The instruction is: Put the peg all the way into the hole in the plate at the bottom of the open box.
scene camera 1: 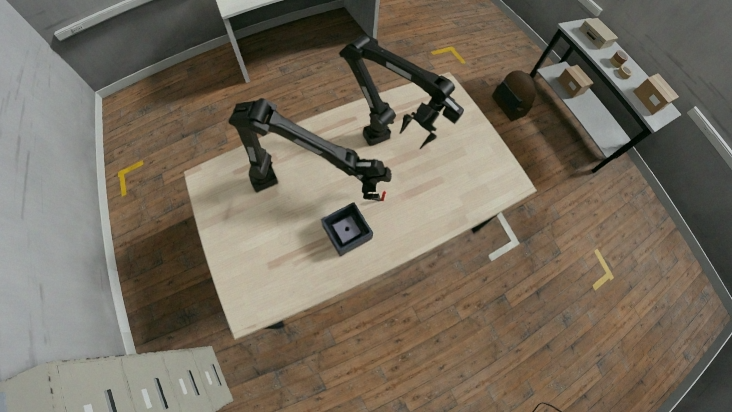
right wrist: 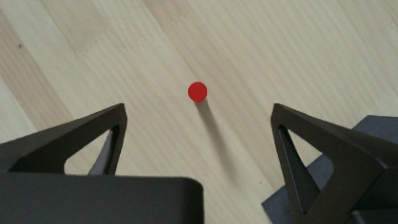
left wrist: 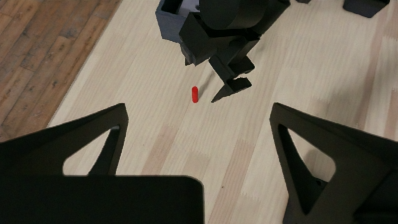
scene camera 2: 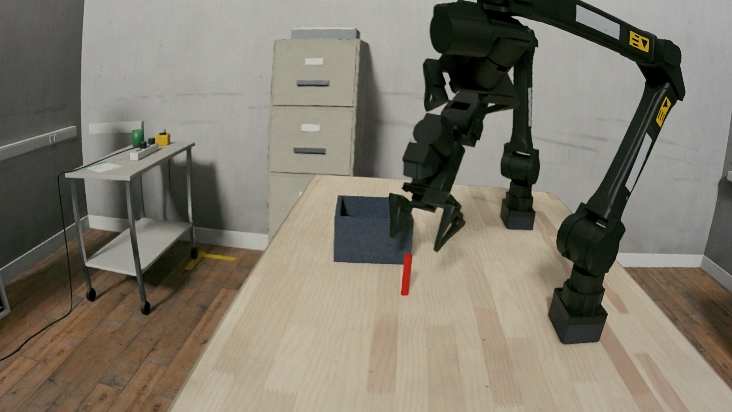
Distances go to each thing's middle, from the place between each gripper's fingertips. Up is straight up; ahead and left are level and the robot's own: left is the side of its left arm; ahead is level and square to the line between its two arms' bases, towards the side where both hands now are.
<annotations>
Right now the dark blue box point(scene camera 2: 361, 223) is 200 mm to the right of my right hand point(scene camera 2: 413, 244), 90 mm ahead of it and 80 mm below it.
I see my left gripper 13 cm short of the dark blue box, 32 cm to the left of it and 34 cm above it.
</annotations>
